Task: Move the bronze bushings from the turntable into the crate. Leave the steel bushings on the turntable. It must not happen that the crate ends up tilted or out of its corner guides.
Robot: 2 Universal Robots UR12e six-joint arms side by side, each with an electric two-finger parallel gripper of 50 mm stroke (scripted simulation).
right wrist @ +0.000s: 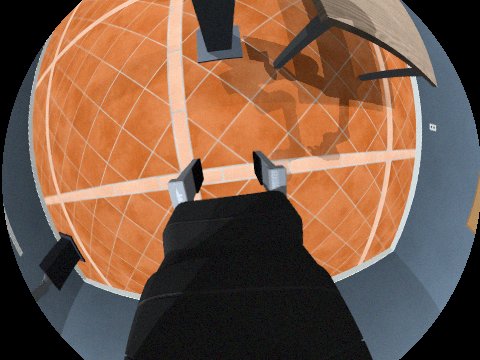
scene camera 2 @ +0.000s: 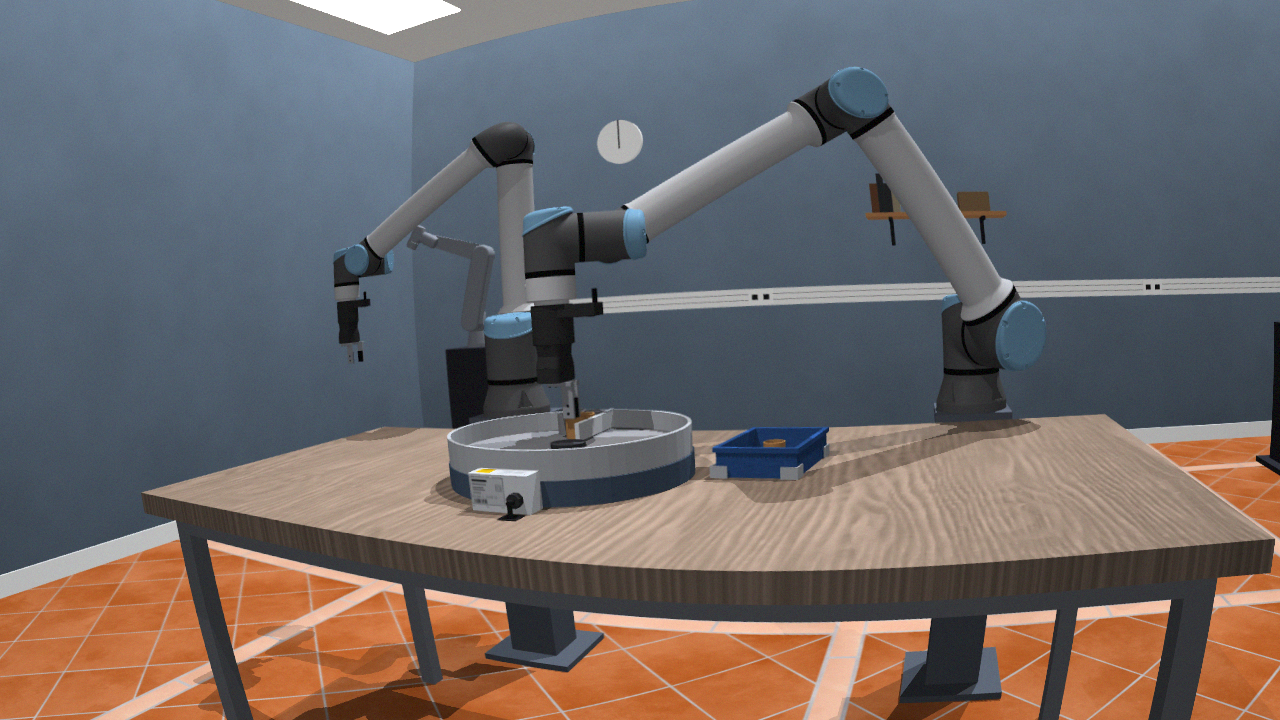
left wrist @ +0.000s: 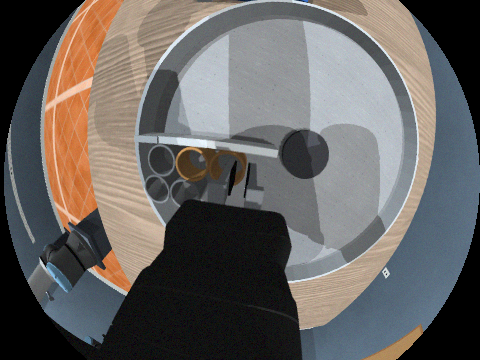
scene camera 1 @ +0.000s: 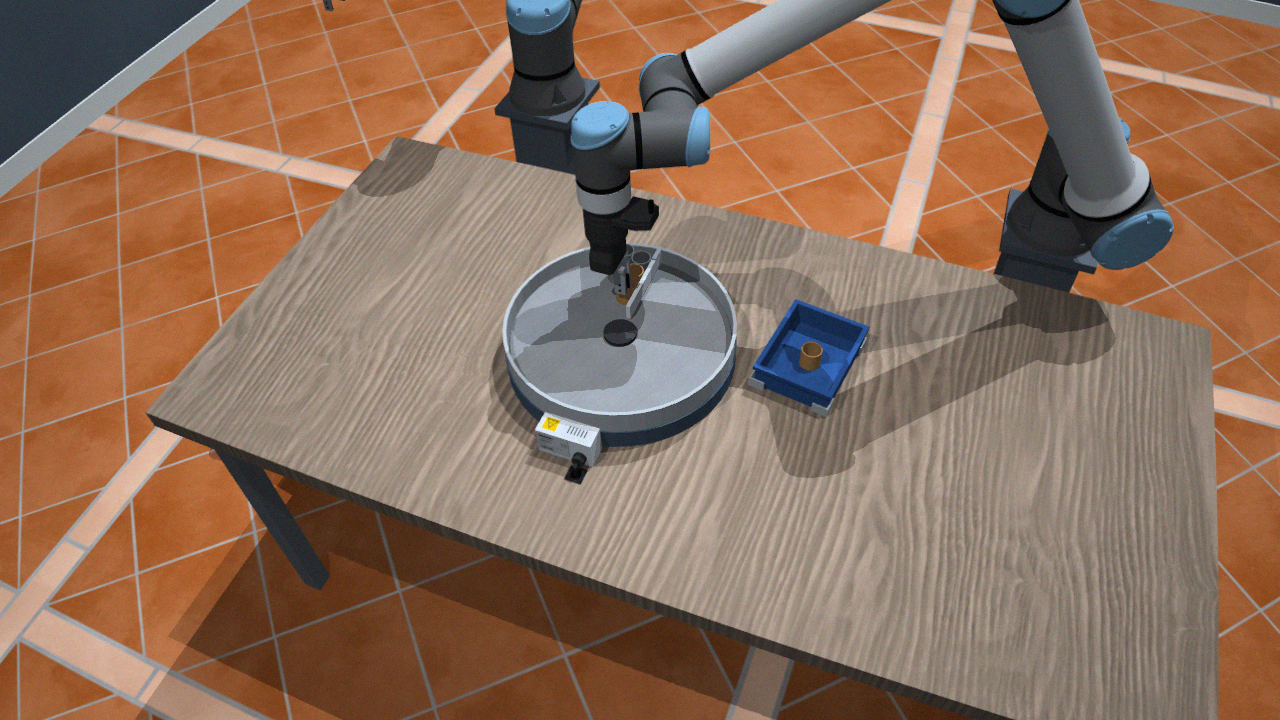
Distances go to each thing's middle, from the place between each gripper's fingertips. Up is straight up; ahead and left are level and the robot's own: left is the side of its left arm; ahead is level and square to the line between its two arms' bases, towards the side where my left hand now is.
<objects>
Right now my left hand (scene camera 2: 572, 417) is 35 cm to the right of the blue crate (scene camera 1: 778, 366), 8 cm above it and 5 cm past it.
</objects>
